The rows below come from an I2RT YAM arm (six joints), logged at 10 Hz.
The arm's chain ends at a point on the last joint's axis. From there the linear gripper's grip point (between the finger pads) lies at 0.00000 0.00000 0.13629 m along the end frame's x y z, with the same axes.
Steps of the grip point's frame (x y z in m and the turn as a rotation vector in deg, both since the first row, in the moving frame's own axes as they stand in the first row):
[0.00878 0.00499 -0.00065 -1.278 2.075 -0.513]
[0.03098 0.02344 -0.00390 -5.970 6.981 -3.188]
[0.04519 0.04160 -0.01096 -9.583 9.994 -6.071]
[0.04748 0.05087 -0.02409 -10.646 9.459 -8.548]
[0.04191 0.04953 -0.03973 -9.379 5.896 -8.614]
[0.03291 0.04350 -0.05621 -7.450 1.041 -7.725]
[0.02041 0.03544 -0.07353 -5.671 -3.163 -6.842]
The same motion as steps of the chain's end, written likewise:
[0.00383 0.00197 -0.00053 -1.278 2.075 -0.513]
[0.01406 0.00977 -0.00215 -5.970 6.981 -3.188]
[0.02049 0.02032 -0.00700 -9.583 9.994 -6.071]
[0.02342 0.02757 -0.01991 -10.646 9.459 -8.548]
[0.02636 0.02849 -0.03720 -9.379 5.896 -8.614]
[0.02926 0.02605 -0.05504 -7.450 1.041 -7.725]
[0.02710 0.02156 -0.07266 -5.671 -3.163 -6.842]

